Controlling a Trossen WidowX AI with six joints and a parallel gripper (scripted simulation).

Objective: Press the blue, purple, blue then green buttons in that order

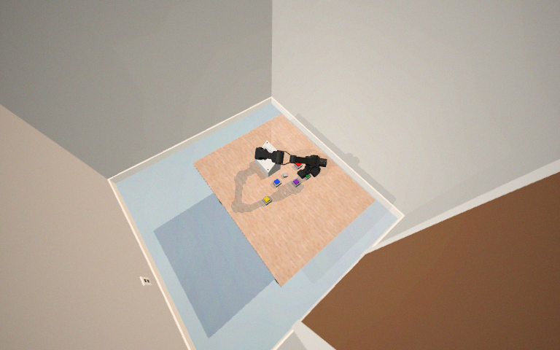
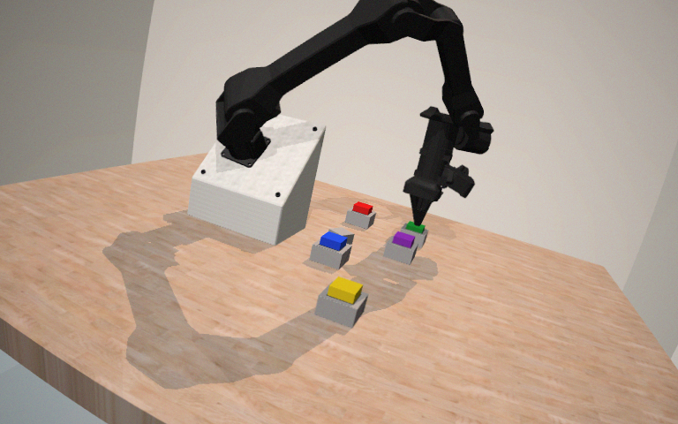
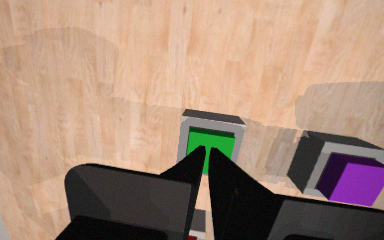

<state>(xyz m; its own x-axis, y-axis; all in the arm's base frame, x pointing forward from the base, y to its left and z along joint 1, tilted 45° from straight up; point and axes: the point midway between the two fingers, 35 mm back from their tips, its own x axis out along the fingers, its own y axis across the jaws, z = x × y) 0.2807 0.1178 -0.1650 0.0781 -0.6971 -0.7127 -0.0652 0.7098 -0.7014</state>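
My gripper tip is now 10 mm above the green button. From my gripper tip the other things lie so: red button 120 mm behind; then purple button 110 mm to the right; then small grey block 100 mm behind, 140 mm to the right, 20 mm below.
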